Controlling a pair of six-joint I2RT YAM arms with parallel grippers.
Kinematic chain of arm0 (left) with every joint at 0, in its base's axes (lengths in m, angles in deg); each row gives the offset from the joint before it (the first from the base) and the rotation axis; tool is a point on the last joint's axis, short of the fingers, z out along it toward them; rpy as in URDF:
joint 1: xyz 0 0 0.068 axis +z
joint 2: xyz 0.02 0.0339 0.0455 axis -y
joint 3: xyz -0.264 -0.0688 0 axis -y
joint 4: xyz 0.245 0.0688 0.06 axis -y
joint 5: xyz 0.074 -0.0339 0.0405 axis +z
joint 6: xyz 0.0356 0 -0.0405 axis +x
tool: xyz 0 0 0 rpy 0 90 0
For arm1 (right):
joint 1: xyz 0 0 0.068 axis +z
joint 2: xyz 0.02 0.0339 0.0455 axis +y
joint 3: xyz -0.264 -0.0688 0 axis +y
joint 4: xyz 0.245 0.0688 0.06 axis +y
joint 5: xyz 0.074 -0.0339 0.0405 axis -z
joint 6: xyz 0.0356 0 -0.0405 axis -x
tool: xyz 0 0 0 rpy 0 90 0
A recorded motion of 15 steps. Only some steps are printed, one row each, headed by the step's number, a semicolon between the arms.
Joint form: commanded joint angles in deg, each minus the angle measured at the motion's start. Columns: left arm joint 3, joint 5, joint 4, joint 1, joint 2, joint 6; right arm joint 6, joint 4, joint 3, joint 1, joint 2, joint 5.
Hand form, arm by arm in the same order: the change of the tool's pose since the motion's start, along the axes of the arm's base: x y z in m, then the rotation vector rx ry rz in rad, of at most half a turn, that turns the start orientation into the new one. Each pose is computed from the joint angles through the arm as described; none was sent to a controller.
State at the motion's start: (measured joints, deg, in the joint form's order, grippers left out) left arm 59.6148 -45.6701 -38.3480 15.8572 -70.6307 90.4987; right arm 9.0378 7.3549 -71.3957 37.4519 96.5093 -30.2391
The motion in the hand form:
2: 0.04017 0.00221 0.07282 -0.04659 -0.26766 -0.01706; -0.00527 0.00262 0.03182 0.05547 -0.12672 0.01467
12: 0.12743 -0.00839 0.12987 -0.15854 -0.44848 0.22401; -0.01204 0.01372 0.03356 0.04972 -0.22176 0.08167
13: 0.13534 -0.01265 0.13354 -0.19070 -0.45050 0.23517; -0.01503 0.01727 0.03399 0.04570 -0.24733 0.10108
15: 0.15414 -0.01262 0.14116 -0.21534 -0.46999 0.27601; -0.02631 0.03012 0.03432 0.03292 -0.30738 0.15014
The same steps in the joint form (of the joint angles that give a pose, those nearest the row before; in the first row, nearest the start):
2: 14.29 -3.82 11.27 -1.44 -5.55 -7.95; 1.95 -2.08 -2.08 0.87 -2.56 0.97
12: 33.24 11.19 30.43 -7.41 -21.18 -28.79; 6.85 -3.83 -2.17 2.79 -2.29 1.06
13: 35.20 12.09 31.48 -8.29 -22.78 -31.24; 8.26 -4.10 -2.17 3.50 -2.29 1.23
15: 40.72 14.54 32.37 -8.82 -26.99 -33.71; 11.42 -4.71 -2.17 6.13 -2.20 2.46

